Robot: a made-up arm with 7 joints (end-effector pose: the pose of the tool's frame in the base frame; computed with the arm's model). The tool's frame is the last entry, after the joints.
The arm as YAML. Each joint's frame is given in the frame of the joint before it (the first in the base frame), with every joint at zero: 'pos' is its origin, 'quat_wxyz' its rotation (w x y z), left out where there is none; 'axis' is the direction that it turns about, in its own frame. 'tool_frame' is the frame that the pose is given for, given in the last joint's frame.
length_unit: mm
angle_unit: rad
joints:
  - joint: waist
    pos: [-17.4, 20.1, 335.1]
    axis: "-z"
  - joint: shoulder
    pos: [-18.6, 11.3, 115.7]
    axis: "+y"
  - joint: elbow
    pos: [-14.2, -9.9, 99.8]
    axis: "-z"
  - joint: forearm
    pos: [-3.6, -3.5, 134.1]
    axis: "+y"
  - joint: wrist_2
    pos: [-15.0, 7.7, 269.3]
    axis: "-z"
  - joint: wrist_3
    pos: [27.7, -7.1, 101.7]
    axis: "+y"
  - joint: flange
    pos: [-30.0, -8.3, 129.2]
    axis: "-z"
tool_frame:
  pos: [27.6, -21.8, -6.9]
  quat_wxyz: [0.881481, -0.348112, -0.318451, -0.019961]
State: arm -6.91 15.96 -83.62 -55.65 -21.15 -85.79 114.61
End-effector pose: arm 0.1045 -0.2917 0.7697 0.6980 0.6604 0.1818 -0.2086
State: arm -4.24 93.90 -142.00 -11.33 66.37 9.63 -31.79
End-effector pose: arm 0.6680 0.0448 0.2969 0.6703 0.5846 0.1708 0.4239
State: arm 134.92 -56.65 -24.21 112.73 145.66 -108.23 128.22
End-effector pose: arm 0.0980 -0.0837 0.6541 0.5153 0.8171 0.1461 -0.2129
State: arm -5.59 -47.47 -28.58 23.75 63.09 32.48 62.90
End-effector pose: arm -0.4372 -0.0047 1.0465 0.6181 -0.4265 0.0911 -0.6540
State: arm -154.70 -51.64 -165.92 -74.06 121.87 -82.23 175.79
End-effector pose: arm 0.1782 0.1035 0.8838 0.7586 -0.5074 0.2448 0.3273
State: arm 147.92 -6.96 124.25 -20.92 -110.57 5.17 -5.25
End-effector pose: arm 0.0246 -0.0922 1.1568 0.2070 -0.3483 0.4193 -0.8124
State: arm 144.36 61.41 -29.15 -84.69 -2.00 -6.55 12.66
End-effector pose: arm -0.1891 0.2324 0.9557 0.0625 -0.4871 -0.0584 -0.8691
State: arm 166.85 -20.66 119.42 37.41 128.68 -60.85 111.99
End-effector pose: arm 0.1543 0.3354 0.9206 0.0618 -0.3257 -0.4478 -0.8304
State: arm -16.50 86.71 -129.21 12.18 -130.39 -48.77 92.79
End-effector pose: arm 0.5087 0.3381 0.5689 0.0650 0.7368 0.3510 0.5742
